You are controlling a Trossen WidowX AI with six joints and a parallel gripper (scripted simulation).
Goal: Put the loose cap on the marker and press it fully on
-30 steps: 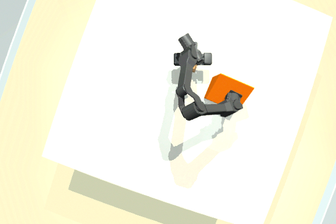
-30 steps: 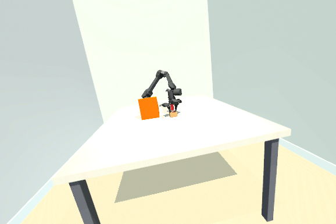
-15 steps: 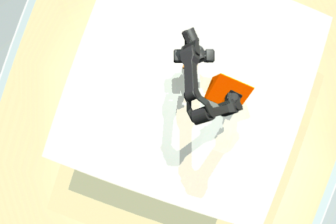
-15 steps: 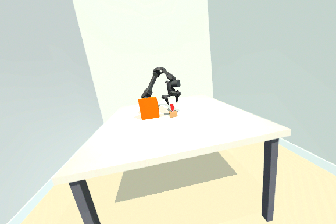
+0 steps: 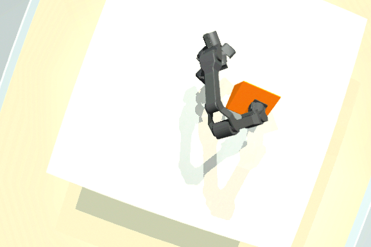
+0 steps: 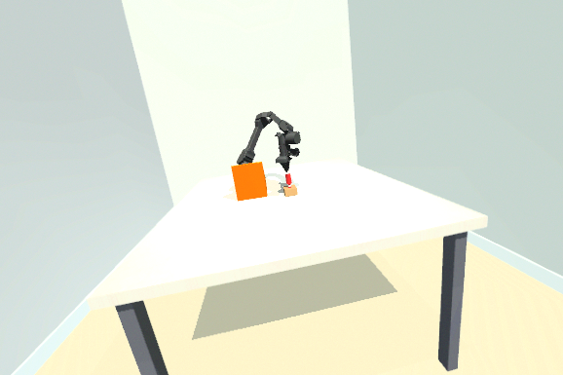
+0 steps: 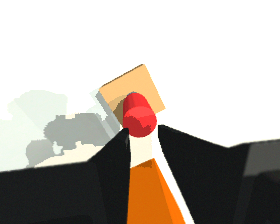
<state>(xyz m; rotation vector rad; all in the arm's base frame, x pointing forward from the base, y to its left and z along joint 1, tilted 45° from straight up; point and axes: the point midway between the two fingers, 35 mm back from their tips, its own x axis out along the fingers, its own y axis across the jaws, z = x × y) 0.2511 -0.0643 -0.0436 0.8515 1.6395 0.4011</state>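
Now: the red cap 4 cm below my gripper tip. Round my gripper tip: red marker 5 cm below; then tan holder block 11 cm below.
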